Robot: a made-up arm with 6 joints. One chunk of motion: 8 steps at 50 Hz.
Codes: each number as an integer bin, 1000 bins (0 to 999) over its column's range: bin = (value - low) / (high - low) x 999, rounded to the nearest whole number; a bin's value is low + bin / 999 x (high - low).
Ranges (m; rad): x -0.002..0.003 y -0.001..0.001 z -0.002..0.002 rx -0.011..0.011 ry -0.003..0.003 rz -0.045..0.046
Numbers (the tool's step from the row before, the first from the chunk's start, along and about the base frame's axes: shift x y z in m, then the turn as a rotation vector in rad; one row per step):
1: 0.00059 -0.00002 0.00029 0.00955 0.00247 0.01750
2: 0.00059 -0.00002 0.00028 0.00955 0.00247 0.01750
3: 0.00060 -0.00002 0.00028 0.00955 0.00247 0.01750
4: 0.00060 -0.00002 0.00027 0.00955 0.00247 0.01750
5: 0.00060 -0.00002 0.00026 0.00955 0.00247 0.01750
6: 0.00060 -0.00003 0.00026 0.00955 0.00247 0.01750
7: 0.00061 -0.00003 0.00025 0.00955 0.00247 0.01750
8: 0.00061 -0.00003 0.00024 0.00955 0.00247 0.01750
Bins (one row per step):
1: 517 490 572 933 911 686
2: 517 490 569 933 911 686
3: 519 490 569 933 911 686
4: 519 490 567 933 911 686
5: 519 490 564 933 911 686
6: 519 485 564 933 911 686
7: 521 485 562 933 911 686
8: 521 485 559 933 911 686

